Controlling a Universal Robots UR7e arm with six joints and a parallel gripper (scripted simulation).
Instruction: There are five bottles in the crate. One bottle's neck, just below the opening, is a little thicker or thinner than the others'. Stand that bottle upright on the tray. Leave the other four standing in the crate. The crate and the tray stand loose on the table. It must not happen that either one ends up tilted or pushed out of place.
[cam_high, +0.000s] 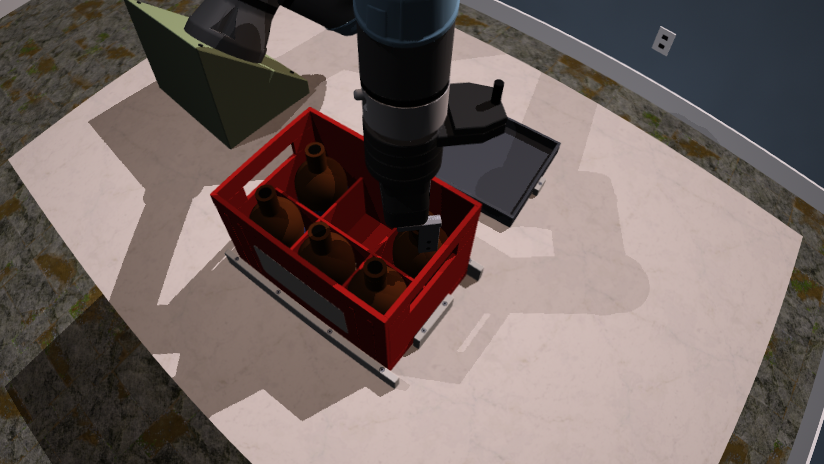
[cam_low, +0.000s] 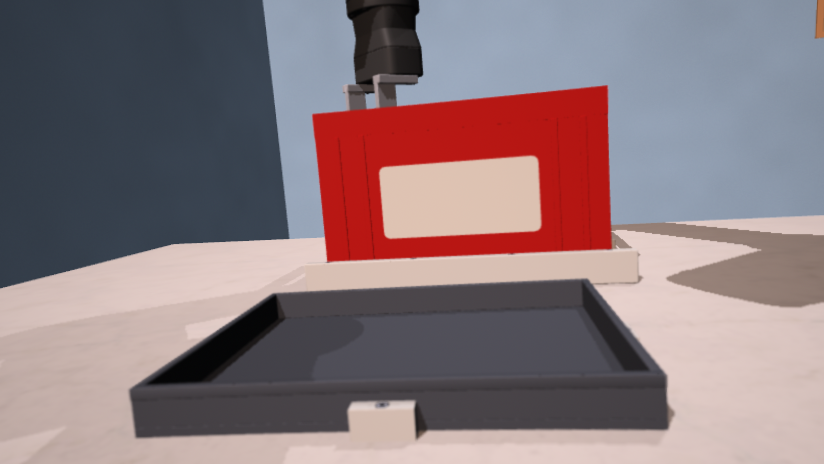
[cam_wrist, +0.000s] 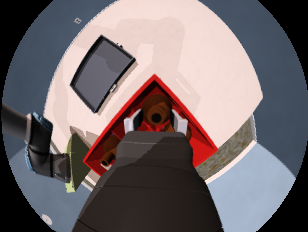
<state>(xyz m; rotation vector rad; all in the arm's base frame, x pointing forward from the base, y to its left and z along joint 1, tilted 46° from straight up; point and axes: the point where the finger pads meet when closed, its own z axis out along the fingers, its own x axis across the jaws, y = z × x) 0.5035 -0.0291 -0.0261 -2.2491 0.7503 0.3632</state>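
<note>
Now: the bottle 70 mm below my hand. Round my hand: dark grey tray (240 mm to the left, 150 mm below, 100 mm behind); red crate (80 mm below, 80 mm behind, 50 mm to the right).
</note>
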